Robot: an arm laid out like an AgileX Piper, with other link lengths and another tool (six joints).
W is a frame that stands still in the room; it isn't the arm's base.
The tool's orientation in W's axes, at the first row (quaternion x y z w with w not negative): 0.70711 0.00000 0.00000 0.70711
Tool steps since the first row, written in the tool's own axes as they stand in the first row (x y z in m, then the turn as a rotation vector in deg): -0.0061 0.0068 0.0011 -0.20 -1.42 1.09; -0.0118 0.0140 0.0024 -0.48 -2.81 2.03; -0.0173 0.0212 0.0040 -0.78 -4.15 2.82; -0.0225 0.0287 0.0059 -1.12 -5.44 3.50; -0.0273 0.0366 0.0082 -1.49 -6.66 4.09; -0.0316 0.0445 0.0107 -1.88 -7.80 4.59; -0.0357 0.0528 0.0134 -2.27 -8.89 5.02; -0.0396 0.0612 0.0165 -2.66 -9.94 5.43
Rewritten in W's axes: -0.0061 -0.0011 0.0068 -0.20 -1.09 -1.42; -0.0118 -0.0024 0.0140 -0.48 -2.03 -2.81; -0.0173 -0.0040 0.0212 -0.78 -2.82 -4.15; -0.0225 -0.0059 0.0287 -1.12 -3.50 -5.44; -0.0273 -0.0082 0.0366 -1.49 -4.09 -6.66; -0.0316 -0.0107 0.0445 -1.88 -4.59 -7.80; -0.0357 -0.0134 0.0528 -2.27 -5.02 -8.89; -0.0396 -0.0165 0.0612 -2.66 -5.43 -9.94
